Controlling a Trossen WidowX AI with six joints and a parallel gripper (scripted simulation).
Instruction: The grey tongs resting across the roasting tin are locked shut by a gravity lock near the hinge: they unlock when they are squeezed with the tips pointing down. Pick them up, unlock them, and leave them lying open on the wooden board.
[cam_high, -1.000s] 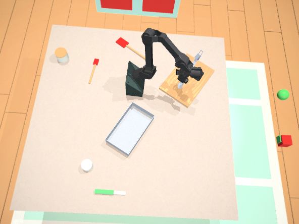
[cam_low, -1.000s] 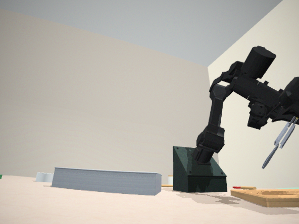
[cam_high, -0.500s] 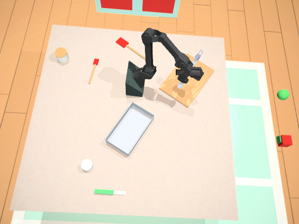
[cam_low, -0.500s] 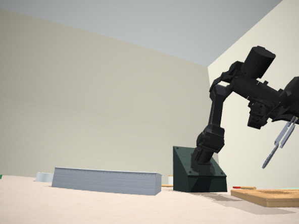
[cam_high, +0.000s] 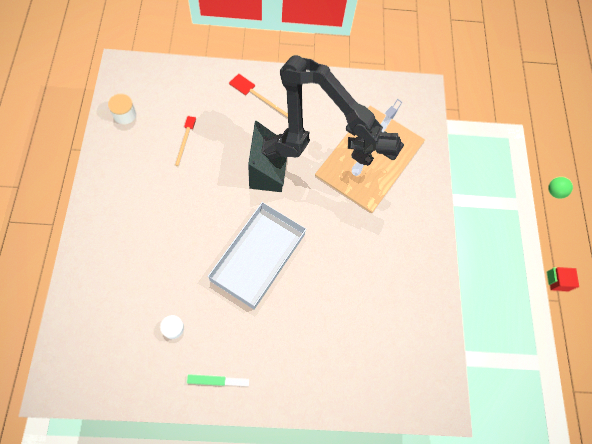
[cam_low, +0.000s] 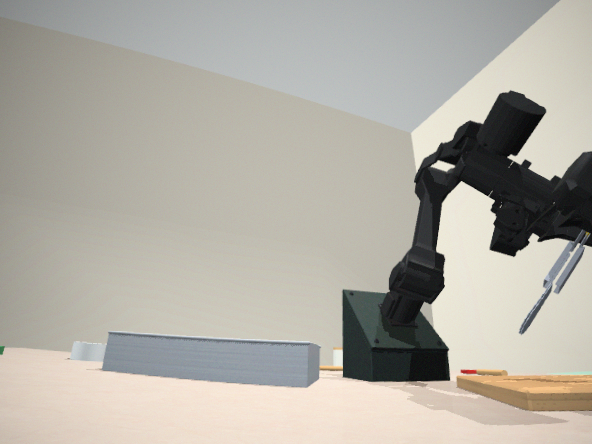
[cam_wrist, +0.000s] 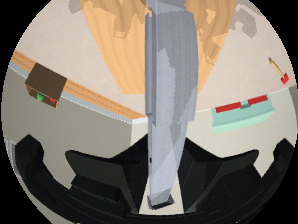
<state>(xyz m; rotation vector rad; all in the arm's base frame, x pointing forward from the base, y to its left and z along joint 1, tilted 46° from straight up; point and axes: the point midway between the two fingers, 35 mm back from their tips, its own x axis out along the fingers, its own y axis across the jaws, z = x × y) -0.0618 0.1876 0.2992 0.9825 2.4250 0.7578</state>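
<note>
My gripper tip is 16 cm above the wooden board. Round my gripper tip: roasting tin 42 cm ahead, 35 cm to the right, 14 cm below; then lidded jar 5 cm behind, 89 cm to the right, 13 cm below; then white disc 68 cm ahead, 58 cm to the right, 15 cm below.
</note>
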